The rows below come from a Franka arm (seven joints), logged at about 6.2 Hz.
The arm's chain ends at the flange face. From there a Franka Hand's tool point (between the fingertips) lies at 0.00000 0.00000 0.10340 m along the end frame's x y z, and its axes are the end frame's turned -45 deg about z.
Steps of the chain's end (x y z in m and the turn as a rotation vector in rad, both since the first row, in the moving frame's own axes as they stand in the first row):
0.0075 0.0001 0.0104 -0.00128 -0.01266 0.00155
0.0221 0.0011 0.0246 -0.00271 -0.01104 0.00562
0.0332 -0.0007 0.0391 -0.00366 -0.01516 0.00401
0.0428 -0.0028 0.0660 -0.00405 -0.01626 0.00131
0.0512 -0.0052 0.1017 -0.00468 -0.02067 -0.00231
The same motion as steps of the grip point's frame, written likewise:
0.0042 0.0045 0.0104 0.00805 -0.00986 0.00155
0.0138 0.0158 0.0246 0.00589 -0.00972 0.00562
0.0226 0.0221 0.0391 0.00813 -0.01331 0.00401
0.0308 0.0274 0.0660 0.00863 -0.01436 0.00131
0.0380 0.0314 0.1017 0.01131 -0.01793 -0.00231

